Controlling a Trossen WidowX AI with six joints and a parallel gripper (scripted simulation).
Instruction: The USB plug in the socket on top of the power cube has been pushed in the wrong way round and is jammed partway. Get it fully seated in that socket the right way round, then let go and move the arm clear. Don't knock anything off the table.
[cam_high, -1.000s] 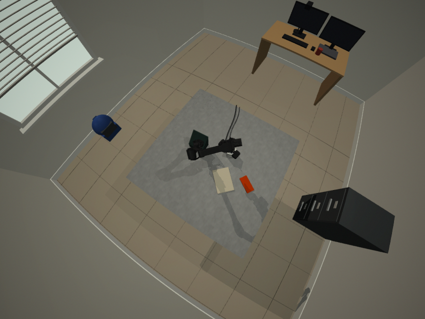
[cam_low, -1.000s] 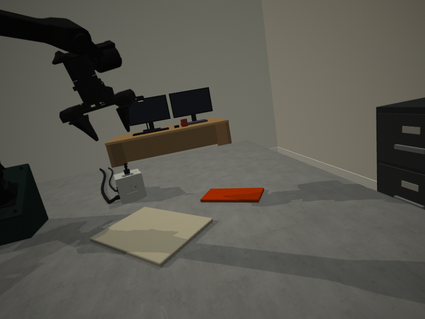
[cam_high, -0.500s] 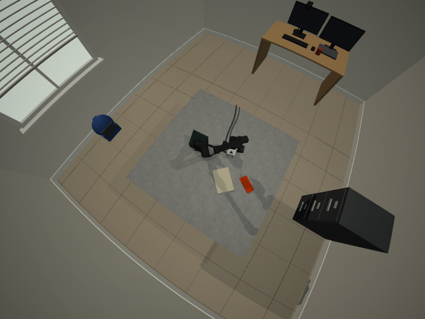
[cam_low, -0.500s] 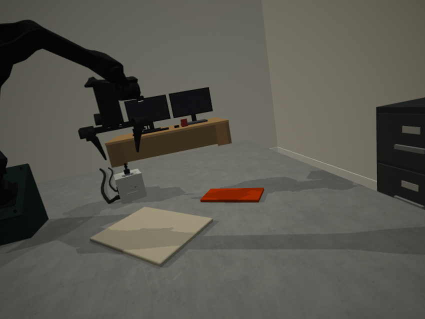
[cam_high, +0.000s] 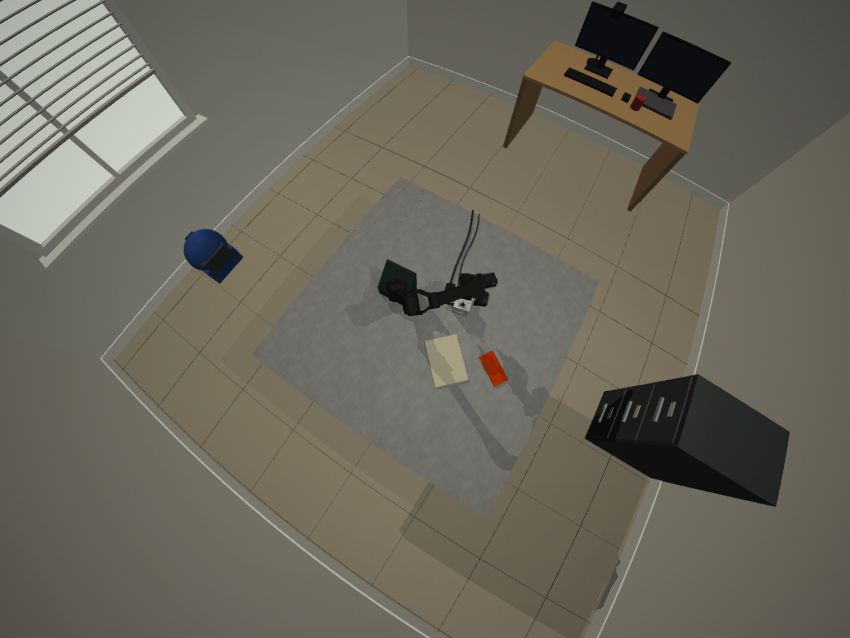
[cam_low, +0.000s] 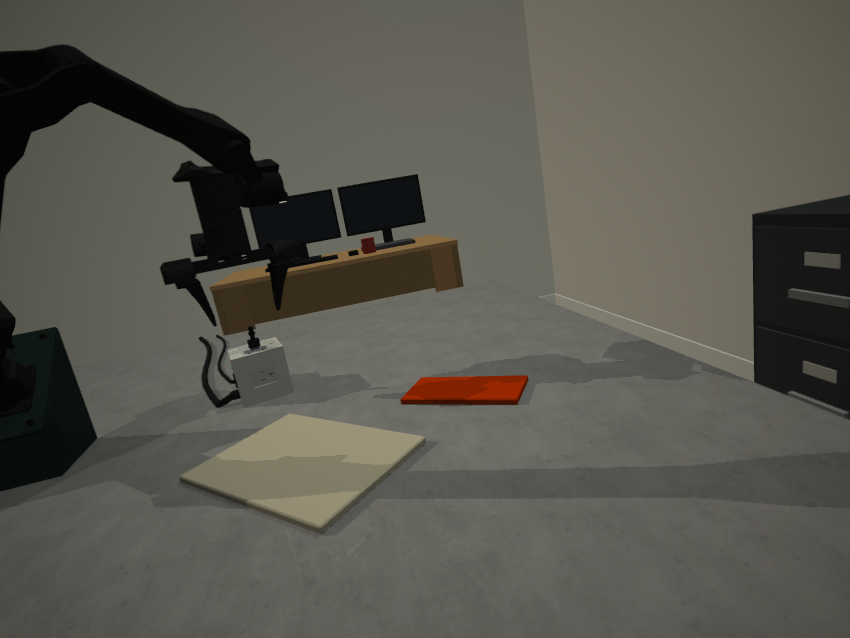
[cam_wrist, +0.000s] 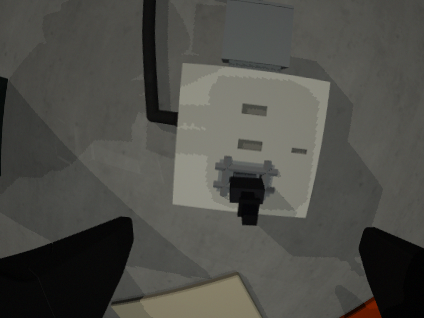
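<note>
My gripper tip is now 4 cm above the USB plug. From my gripper tip the other things lie so: red flat slab (26 cm ahead, 18 cm to the right, 12 cm below); then socket (6 cm below); then beige flat board (25 cm to the right, 12 cm below, 5 cm ahead).
</note>
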